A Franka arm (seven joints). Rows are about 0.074 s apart.
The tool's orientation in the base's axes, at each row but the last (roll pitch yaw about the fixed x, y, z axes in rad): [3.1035, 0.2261, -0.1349]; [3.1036, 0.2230, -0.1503]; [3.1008, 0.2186, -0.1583]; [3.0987, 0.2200, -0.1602]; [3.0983, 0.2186, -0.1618]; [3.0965, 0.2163, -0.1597]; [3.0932, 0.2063, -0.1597]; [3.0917, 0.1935, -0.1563]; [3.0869, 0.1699, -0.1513]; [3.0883, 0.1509, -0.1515]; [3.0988, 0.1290, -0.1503]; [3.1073, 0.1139, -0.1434]
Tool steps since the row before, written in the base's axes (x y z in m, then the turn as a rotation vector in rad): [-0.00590, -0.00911, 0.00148, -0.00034, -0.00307, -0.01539]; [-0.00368, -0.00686, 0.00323, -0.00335, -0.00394, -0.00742]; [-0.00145, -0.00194, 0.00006, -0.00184, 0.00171, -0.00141]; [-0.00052, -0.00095, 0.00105, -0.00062, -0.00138, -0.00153]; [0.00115, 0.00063, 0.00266, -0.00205, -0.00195, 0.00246]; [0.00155, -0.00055, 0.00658, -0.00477, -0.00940, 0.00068]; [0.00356, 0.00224, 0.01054, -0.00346, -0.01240, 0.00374]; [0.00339, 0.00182, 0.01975, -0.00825, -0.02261, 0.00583]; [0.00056, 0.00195, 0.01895, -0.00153, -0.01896, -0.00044]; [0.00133, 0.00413, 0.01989, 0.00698, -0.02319, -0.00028]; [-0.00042, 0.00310, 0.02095, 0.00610, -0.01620, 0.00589]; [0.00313, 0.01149, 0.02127, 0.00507, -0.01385, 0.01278]
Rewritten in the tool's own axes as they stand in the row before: [-0.00484, 0.00983, -0.00003, 0.00352, 0.00252, 0.01509]; [-0.00326, 0.00743, -0.00229, -0.00101, 0.00410, 0.00800]; [-0.00111, 0.00213, 0.00027, -0.00173, -0.00147, 0.00177]; [-0.00058, 0.00106, -0.00090, -0.00005, 0.00139, 0.00164]; [0.00043, -0.00068, -0.00285, -0.00220, 0.00234, -0.00193]; [0.00017, 0.00060, -0.00675, -0.00329, 0.01003, 0.00048]; [0.00093, -0.00224, -0.01109, -0.00218, 0.01294, -0.00274]; [-0.00079, -0.00133, -0.02006, -0.00566, 0.02383, -0.00365]; [-0.00295, -0.00099, -0.01880, 0.00140, 0.01893, 0.00124]; [-0.00231, -0.00322, -0.01997, 0.01032, 0.02191, -0.00012]; [-0.00357, -0.00212, -0.02077, 0.00763, 0.01539, -0.00628]; [-0.00097, -0.01108, -0.02169, 0.00550, 0.01344, -0.01304]
